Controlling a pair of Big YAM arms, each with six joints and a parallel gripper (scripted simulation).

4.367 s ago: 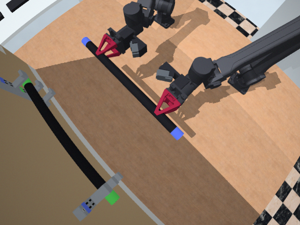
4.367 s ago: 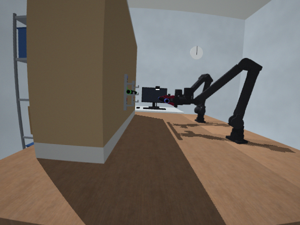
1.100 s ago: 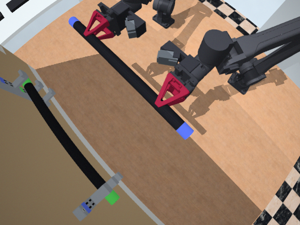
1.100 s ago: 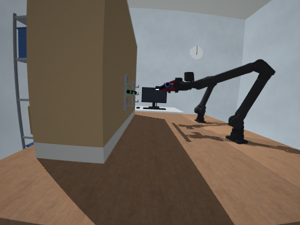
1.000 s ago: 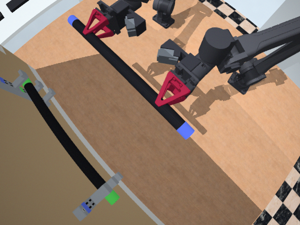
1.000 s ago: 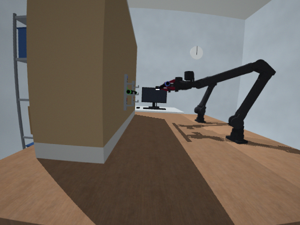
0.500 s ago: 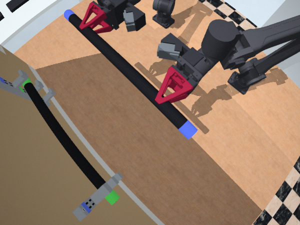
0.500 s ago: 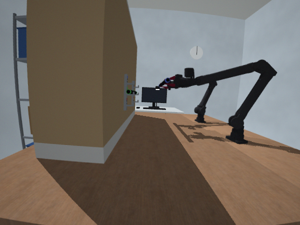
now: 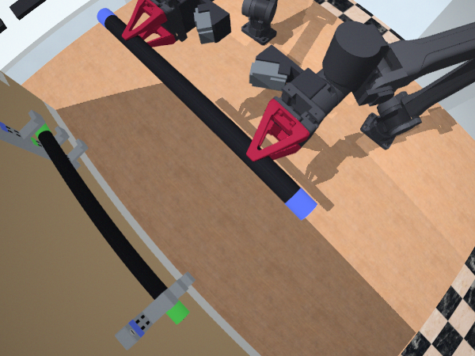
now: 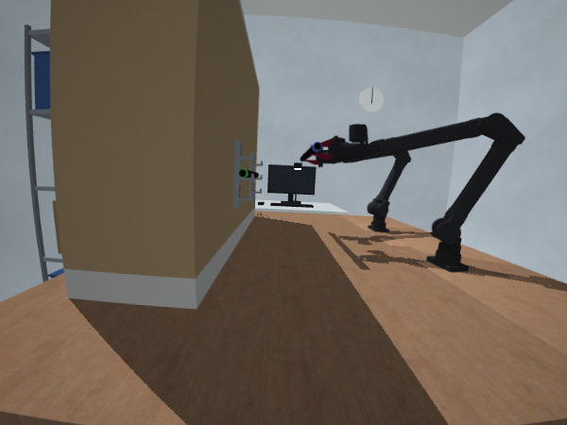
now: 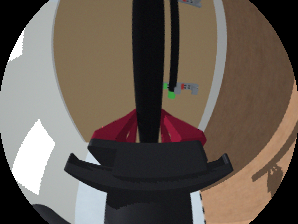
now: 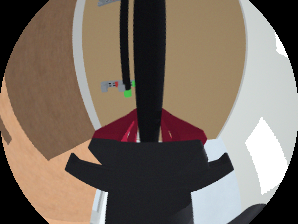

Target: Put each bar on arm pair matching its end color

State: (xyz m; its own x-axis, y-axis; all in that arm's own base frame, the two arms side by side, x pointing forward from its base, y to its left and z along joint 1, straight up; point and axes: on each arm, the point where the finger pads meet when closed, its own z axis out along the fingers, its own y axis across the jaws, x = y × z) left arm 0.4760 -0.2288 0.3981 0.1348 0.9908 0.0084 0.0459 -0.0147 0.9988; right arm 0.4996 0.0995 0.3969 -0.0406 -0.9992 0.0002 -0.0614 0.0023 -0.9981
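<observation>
Right now my right hand is 150 mm to the right of the blue-ended bar. Also, from my right hand: brown wall: 440 mm ahead, 160 mm to the left, 50 mm above; green-ended bar: 260 mm ahead, 150 mm to the left, 100 mm below.
</observation>
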